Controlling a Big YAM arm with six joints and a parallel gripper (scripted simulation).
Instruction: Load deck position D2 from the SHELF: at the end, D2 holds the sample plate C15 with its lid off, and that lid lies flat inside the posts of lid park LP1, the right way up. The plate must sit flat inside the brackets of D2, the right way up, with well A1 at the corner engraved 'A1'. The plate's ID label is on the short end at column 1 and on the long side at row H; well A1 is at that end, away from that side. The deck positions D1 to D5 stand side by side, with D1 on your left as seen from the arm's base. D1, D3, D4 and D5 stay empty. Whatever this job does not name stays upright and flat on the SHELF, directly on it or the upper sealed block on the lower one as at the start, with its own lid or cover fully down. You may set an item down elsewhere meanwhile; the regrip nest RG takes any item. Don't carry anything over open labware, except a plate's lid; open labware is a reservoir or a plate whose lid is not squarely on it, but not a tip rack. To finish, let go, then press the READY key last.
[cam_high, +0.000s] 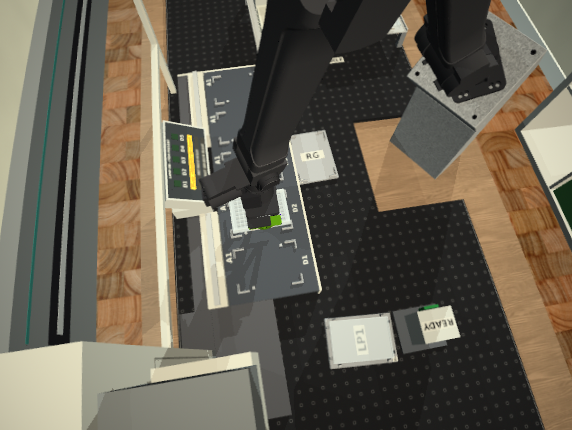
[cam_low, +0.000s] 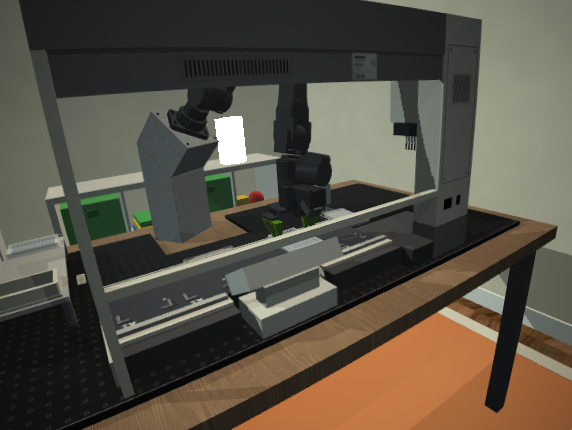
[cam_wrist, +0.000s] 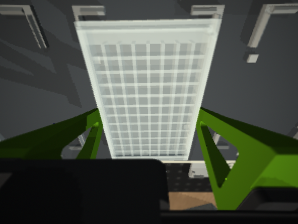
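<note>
Right now my hand is 1 cm short of the sample plate. The rest, counted from my hand: lid park LP1 (22 cm behind, 27 cm to the left, 6 cm below); then clear plate lid (22 cm behind, 27 cm to the left, 5 cm below); then regrip nest RG (12 cm behind, 18 cm to the right, 6 cm below).
</note>
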